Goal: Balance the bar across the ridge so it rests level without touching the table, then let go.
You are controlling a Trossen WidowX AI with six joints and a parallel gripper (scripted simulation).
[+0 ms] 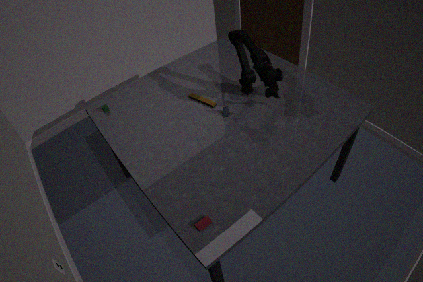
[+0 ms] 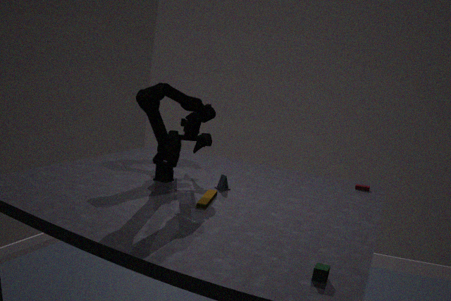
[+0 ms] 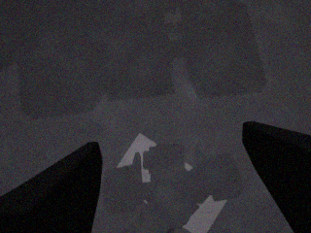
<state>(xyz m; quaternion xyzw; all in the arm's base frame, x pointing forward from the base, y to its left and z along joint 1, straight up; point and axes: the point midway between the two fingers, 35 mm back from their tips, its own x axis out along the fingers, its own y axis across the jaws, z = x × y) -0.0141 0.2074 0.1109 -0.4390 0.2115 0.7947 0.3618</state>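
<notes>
Right now the yellow bar is 340 mm to the right of my gripper tip, 280 mm ahead of it and 70 mm below it. Round my gripper tip: green cube: 770 mm ahead, 720 mm to the right, 70 mm below; then red block: 770 mm ahead, 280 mm to the left, 70 mm below.
</notes>
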